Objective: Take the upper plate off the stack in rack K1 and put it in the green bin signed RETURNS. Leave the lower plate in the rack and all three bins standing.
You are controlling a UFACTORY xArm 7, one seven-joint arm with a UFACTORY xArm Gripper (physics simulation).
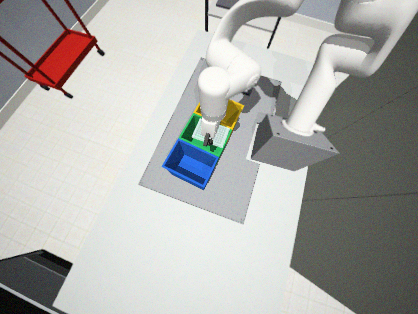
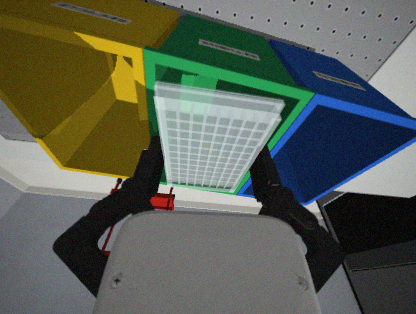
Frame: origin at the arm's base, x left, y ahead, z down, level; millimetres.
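Seen in the pictures: gripper, fingertip midpoint: [image 2: 209, 150]; arm's base, link origin: [image 1: 296, 128].
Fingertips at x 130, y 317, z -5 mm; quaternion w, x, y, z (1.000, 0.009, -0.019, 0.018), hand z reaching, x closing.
Observation:
Pixels of each thing's top centre, then the offset from my fingertips to it. "pt": a spot on its surface instead. Level surfaces: height alone.
- clear gridded plate, top centre: [image 2: 207, 165] [image 1: 210, 131] dx -1, dy +8, dz -12 mm
- green bin, top centre: [image 2: 208, 152] [image 1: 205, 133] dx +0, dy +28, dz +23 mm
- yellow bin, top centre: [image 2: 85, 130] [image 1: 219, 108] dx -129, dy +9, dz +23 mm
- blue bin, top centre: [image 2: 309, 171] [image 1: 190, 161] dx +130, dy +48, dz +23 mm
- rack K1, surface spot: [image 1: 246, 91] pt dx -397, dy -89, dz +183 mm
- grey perforated mat, surface height: dz +203 mm
- white table, surface height: dz +216 mm
My gripper [image 1: 208, 140] [image 2: 209, 150] is shut on a clear gridded plate [image 1: 220, 135] [image 2: 217, 145], with one black finger at each long side. The plate is over the opening of the green bin [image 1: 212, 149] [image 2: 190, 35], close to its rim; its exact height is hard to tell. The yellow bin [image 1: 233, 113] [image 2: 160, 31] and the blue bin [image 1: 191, 165] [image 2: 320, 60] stand upright against either side of the green one. The bin signs are too blurred to read. A small dark part of rack K1 [image 1: 247, 93] shows beside the arm; the lower plate is hidden.
The bins stand on a grey perforated mat [image 1: 225, 200] on a white table [image 1: 165, 240]. A grey block-shaped base [image 1: 287, 150] with an arm column stands right of the mat. A red cart [image 1: 65, 56] stands on the floor at the upper left.

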